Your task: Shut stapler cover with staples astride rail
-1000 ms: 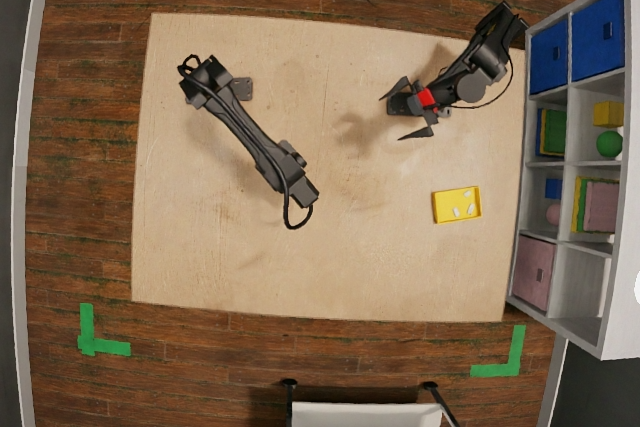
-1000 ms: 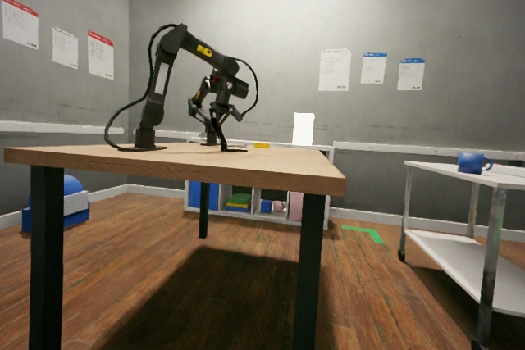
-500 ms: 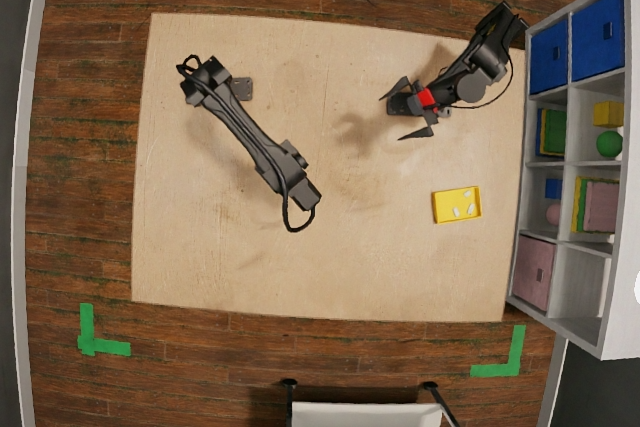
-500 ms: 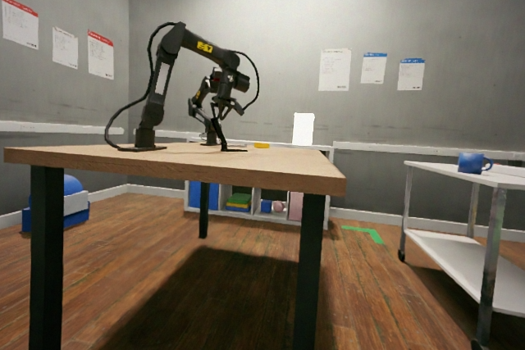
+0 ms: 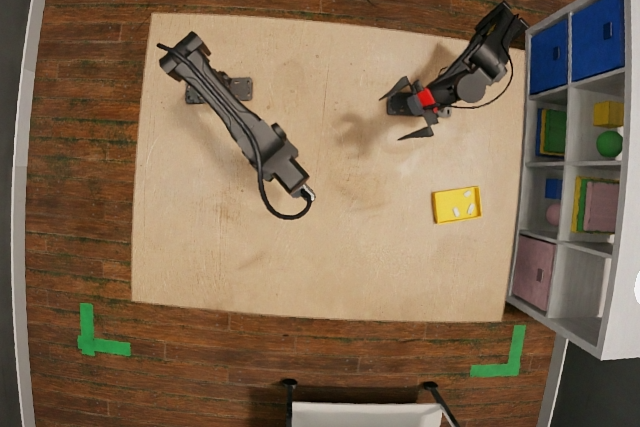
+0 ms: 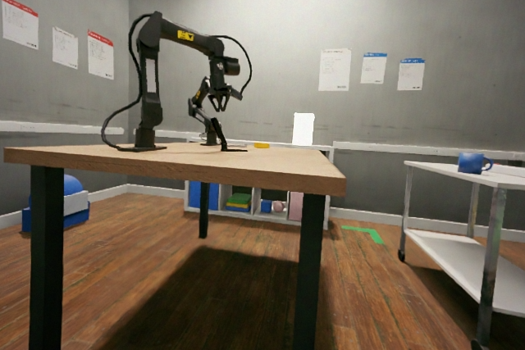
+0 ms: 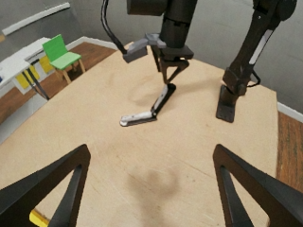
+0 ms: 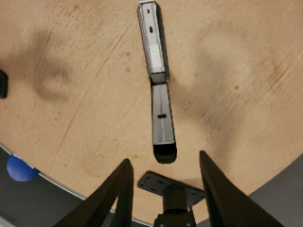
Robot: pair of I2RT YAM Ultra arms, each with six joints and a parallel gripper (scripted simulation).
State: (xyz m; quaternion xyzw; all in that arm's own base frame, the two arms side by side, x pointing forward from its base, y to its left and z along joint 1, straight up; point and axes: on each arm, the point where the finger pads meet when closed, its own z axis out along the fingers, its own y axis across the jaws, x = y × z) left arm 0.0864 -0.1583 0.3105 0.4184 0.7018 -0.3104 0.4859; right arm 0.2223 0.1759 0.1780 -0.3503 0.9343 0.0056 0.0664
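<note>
Right now my right hand is 9 cm above the stapler cover. Also, from my right hand: stapler 13 cm below, 3 cm to the left, 3 cm ahead; then yellow tray 54 cm to the left, 17 cm below, 9 cm ahead.
</note>
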